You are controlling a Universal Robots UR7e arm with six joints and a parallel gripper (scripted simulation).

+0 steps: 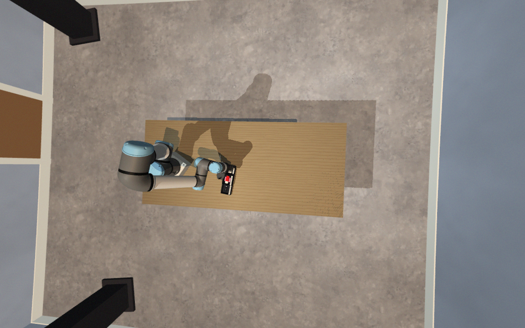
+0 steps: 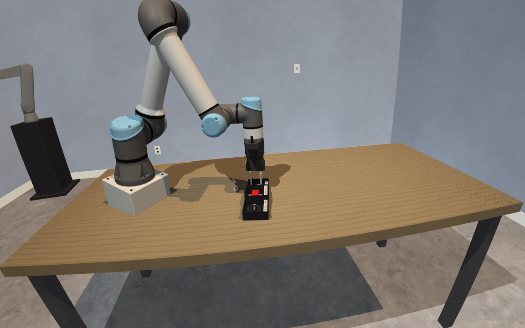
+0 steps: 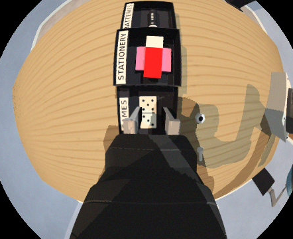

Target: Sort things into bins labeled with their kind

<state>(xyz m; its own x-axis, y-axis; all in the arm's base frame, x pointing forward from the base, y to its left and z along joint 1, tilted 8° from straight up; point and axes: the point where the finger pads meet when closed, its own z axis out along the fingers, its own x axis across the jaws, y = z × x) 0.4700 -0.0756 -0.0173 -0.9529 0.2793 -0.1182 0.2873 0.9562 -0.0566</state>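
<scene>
Now: the white domino 2 cm below my hand and 1 cm ahead of it. From my hand the other things lie so: black bin tray 8 cm to the right, 2 cm behind, 1 cm below; then hex nut 8 cm behind, 3 cm to the left, 3 cm below; then pink eraser 8 cm to the right, 3 cm behind, 2 cm below.
</scene>
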